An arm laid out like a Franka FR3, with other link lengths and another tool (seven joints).
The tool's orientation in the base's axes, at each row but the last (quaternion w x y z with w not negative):
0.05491, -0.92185, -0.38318, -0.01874
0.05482, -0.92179, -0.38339, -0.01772
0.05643, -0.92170, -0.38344, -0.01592
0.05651, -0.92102, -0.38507, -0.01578
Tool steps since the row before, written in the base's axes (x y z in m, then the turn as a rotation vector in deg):
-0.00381, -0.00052, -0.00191, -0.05, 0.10, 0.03
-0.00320, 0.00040, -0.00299, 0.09, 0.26, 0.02
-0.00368, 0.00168, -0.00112, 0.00, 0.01, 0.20
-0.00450, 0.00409, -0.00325, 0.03, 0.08, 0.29
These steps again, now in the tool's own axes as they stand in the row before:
-0.00320, -0.00217, 0.00187, 0.04, -0.11, -0.02
-0.00220, -0.00229, 0.00305, 0.25, -0.12, 0.01
-0.00149, -0.00368, 0.00136, 0.02, -0.03, -0.20
-0.00051, -0.00575, 0.00377, 0.10, -0.06, -0.28

